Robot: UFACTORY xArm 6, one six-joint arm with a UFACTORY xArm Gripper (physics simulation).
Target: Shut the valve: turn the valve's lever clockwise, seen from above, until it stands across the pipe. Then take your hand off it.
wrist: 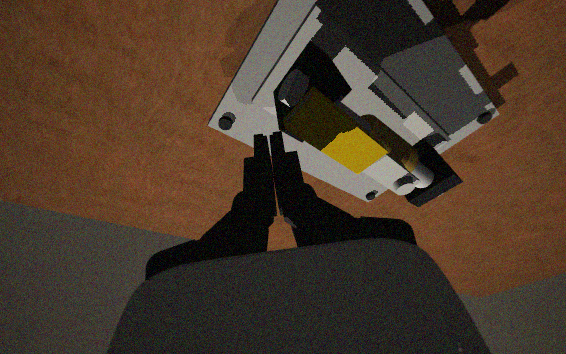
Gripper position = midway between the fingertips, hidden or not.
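What I am looking at here is a light grey base plate [413, 51], and together with it I see my gripper [270, 151].
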